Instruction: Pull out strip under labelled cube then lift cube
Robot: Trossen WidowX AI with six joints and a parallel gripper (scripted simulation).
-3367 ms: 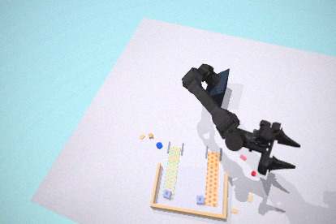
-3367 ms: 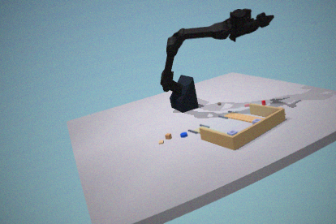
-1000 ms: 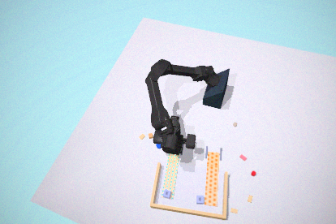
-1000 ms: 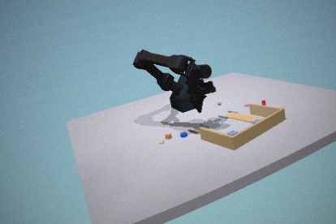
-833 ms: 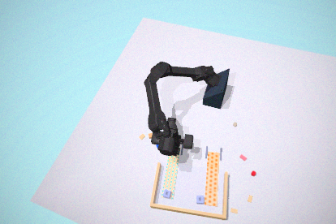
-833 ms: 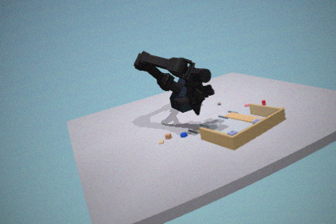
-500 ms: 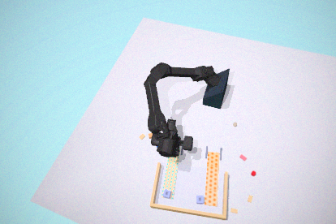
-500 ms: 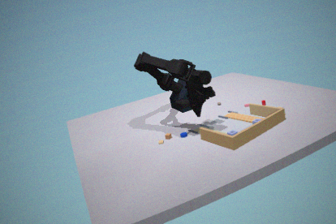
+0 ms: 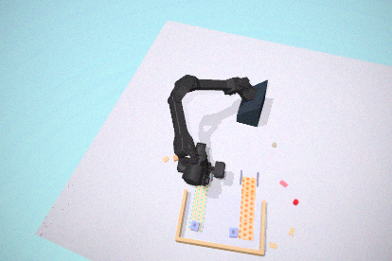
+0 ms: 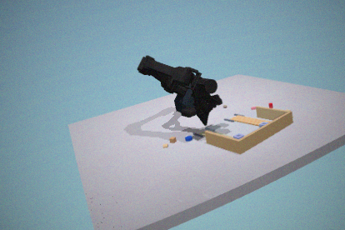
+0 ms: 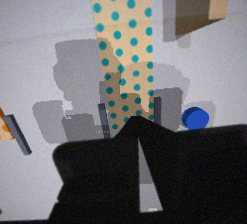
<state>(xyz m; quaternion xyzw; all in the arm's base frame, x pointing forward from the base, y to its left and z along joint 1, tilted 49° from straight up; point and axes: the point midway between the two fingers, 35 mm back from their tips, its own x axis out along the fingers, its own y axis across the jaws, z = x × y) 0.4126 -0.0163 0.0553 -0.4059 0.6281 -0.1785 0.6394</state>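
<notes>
The dotted strip lies 90 mm ahead of my gripper tip, 40 mm below it and 30 mm to the left of it. Also, from my gripper tip: blue disc 90 mm to the right, 40 mm below; red piece 380 mm to the left, 60 mm behind, 30 mm below; pink block 310 mm to the left, 120 mm behind, 40 mm below.
</notes>
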